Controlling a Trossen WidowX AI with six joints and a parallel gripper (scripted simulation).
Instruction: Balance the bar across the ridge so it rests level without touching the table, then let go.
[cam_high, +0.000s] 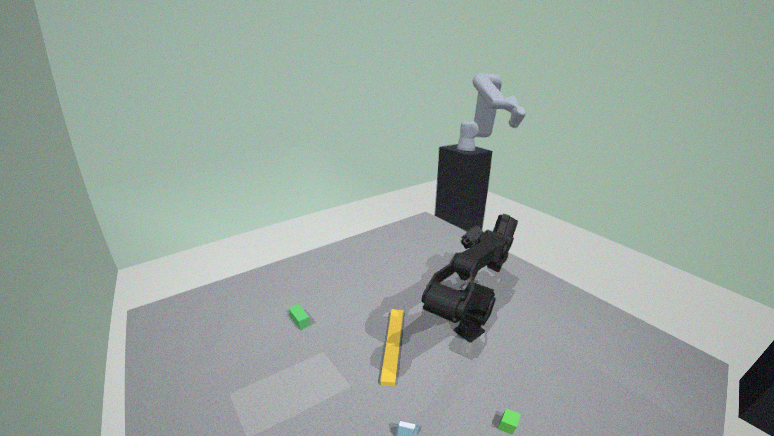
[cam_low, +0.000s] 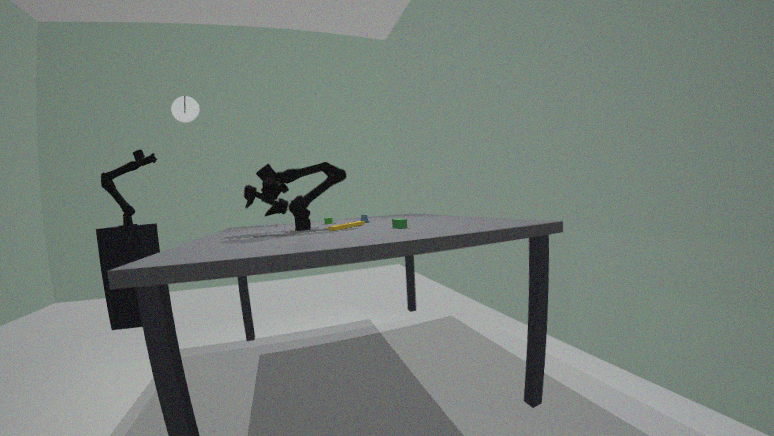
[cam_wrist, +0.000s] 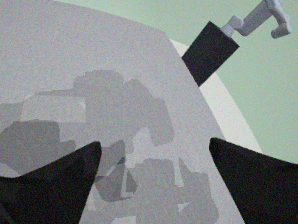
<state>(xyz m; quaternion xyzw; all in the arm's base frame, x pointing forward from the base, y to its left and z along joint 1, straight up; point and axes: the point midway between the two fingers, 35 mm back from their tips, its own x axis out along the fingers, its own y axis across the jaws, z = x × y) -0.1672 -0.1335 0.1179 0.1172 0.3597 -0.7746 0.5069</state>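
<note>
Now: gripper tip 380 mm short of the yellow bar, 70 mm to the right of it and 90 mm above it.
</note>
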